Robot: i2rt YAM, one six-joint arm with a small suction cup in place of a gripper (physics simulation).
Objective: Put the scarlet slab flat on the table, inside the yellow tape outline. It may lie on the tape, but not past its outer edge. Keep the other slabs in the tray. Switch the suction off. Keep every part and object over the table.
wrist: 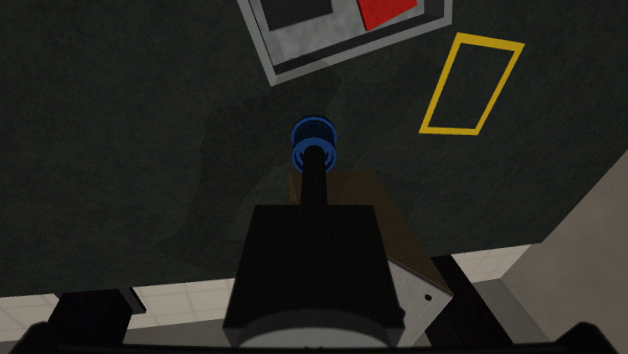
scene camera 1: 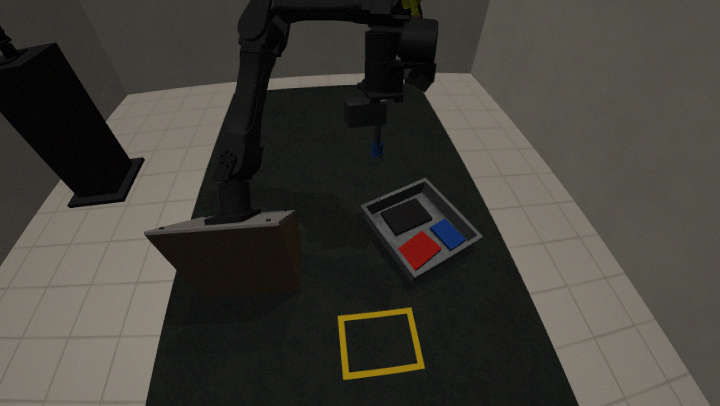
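Pixels of known places: end effector, tool point: [wrist: 314,135] [scene camera 1: 376,153]; arm's base, origin of the base link: [scene camera 1: 236,218].
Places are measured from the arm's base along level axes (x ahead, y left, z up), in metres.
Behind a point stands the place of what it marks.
Observation:
The scarlet slab [scene camera 1: 419,250] @(y -0.037, x 0.415, z -0.162 m) [wrist: 387,11] @(y -0.051, x 0.374, z -0.162 m) lies flat in the grey tray [scene camera 1: 388,245] @(y -0.014, x 0.337, z -0.155 m) [wrist: 300,73] @(y 0.066, x 0.300, z -0.125 m), at the tray's near corner in the scene view. A black slab [scene camera 1: 405,216] @(y 0.077, x 0.407, z -0.163 m) [wrist: 297,11] @(y 0.068, x 0.365, z -0.163 m) and a blue slab [scene camera 1: 447,234] @(y 0.000, x 0.506, z -0.163 m) lie apart from it in the same tray. The yellow tape outline [scene camera 1: 380,373] @(y -0.307, x 0.259, z -0.174 m) [wrist: 440,83] @(y -0.179, x 0.280, z -0.174 m) is on the dark table, in front of the tray in the scene view, with no slab in it. My suction cup [scene camera 1: 377,153] [wrist: 314,130] is open, holds nothing, and hangs above the table behind the tray in the scene view.
The arm stands on a brown box [scene camera 1: 236,262] @(y -0.096, x 0.003, z -0.020 m) [wrist: 400,220] @(y -0.088, x 0.109, z -0.036 m) with a light top, left of the tray in the scene view. A black pedestal [scene camera 1: 60,121] stands on the tiled floor at the left. A wall [scene camera 1: 630,100] rises at the right.

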